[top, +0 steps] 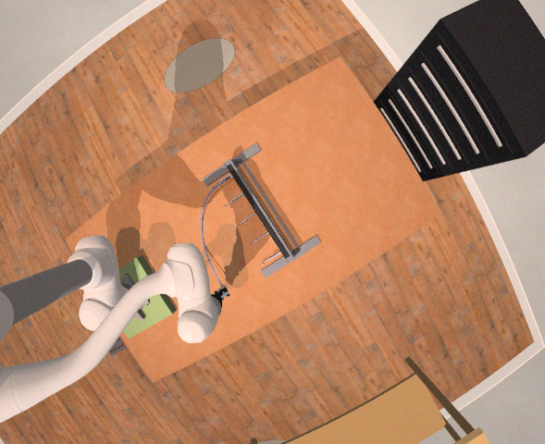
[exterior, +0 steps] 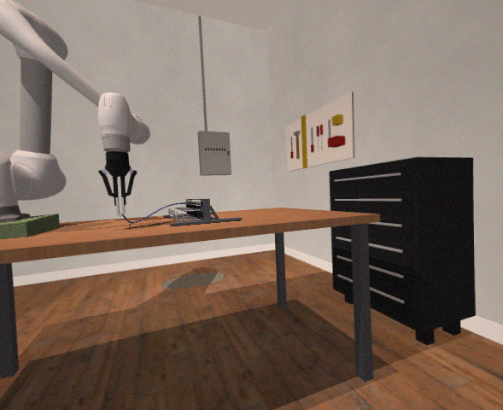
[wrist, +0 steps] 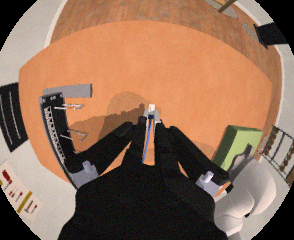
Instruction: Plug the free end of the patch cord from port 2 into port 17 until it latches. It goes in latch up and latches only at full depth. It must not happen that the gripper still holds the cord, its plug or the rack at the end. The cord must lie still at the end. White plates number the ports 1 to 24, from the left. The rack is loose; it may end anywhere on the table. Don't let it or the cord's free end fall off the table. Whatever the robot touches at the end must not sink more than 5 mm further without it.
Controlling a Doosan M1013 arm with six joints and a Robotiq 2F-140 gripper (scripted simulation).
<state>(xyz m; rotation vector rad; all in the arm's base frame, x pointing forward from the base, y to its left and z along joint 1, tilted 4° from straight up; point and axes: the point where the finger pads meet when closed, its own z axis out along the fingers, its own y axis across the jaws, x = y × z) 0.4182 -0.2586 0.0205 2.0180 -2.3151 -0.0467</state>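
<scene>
Right now my hand is 3 cm above the pale plug and 1 cm to the left of it.
</scene>
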